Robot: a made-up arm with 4 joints.
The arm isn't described. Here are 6 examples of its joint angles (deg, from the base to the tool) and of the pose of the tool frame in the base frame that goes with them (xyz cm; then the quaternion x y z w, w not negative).
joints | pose
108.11 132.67 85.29 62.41 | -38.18 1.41 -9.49 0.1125 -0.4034 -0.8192 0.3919
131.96 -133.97 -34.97 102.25 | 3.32 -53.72 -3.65 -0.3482 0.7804 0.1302 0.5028
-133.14 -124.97 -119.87 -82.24 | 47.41 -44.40 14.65 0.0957 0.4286 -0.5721 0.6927
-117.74 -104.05 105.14 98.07 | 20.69 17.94 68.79 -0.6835 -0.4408 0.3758 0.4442
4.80 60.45 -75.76 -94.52 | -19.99 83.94 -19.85 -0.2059 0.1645 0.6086 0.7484
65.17 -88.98 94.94 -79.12 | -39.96 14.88 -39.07 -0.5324 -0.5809 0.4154 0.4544
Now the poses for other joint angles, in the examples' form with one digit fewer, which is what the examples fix.
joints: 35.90 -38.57 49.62 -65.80
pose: 2.8 15.9 -65.2 -0.713 -0.216 0.127 0.655
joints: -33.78 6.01 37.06 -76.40
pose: 79.4 40.3 -2.3 -0.462 -0.454 -0.359 0.672
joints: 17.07 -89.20 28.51 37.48
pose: 34.9 -27.4 -36.1 -0.385 0.020 0.280 0.879
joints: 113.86 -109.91 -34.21 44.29
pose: -24.5 -61.2 6.7 -0.523 0.709 0.278 0.383
